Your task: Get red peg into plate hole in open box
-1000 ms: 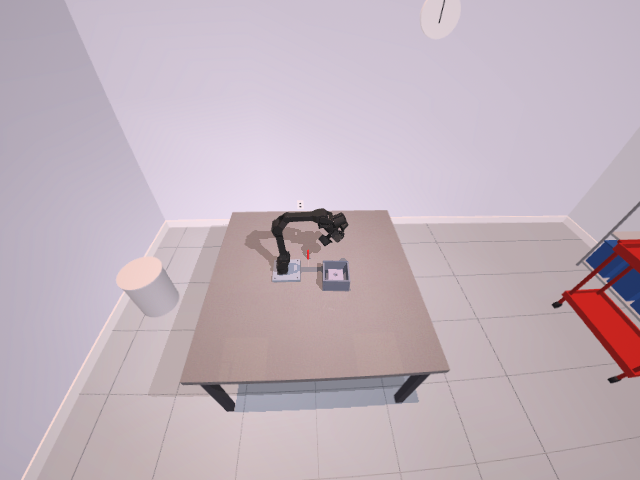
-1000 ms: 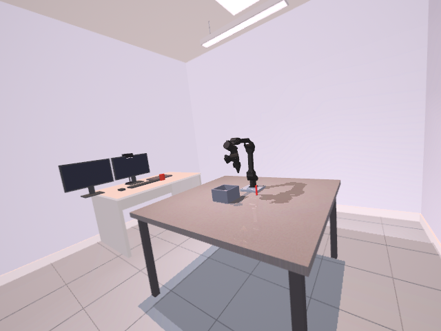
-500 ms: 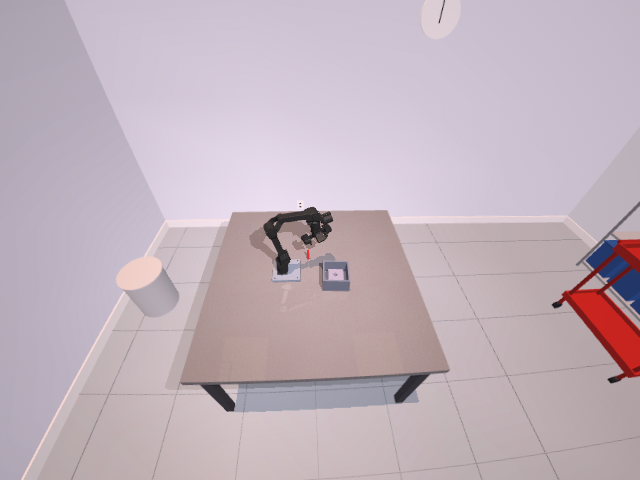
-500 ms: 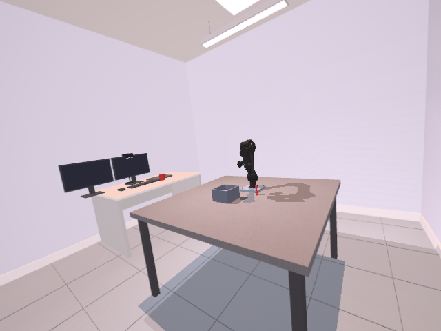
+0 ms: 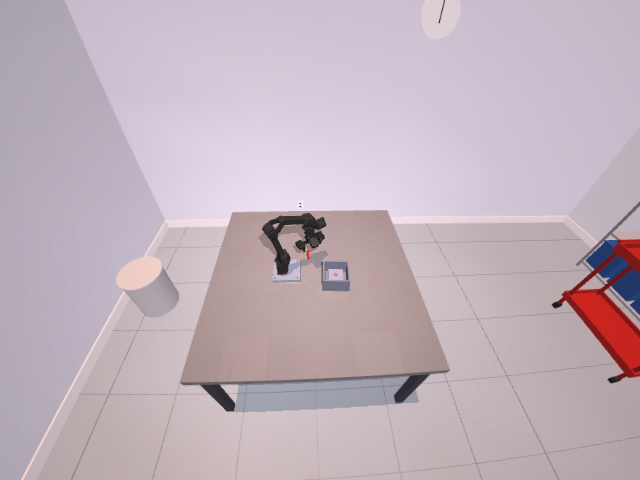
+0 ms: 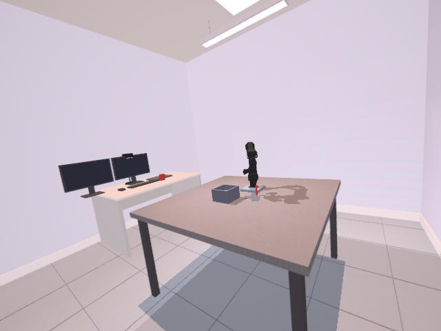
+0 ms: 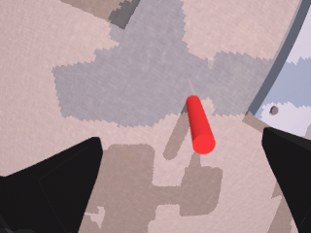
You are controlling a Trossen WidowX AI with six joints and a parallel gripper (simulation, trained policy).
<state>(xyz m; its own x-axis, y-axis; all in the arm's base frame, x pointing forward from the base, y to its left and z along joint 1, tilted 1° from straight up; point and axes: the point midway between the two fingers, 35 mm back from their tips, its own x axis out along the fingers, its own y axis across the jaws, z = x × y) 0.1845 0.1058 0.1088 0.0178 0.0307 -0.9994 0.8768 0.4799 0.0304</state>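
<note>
Now: gripper tip 20 mm past the red peg and 50 mm above it. The rest, counted from my gripper tip: grey box 150 mm ahead, 190 mm to the right, 70 mm below.
</note>
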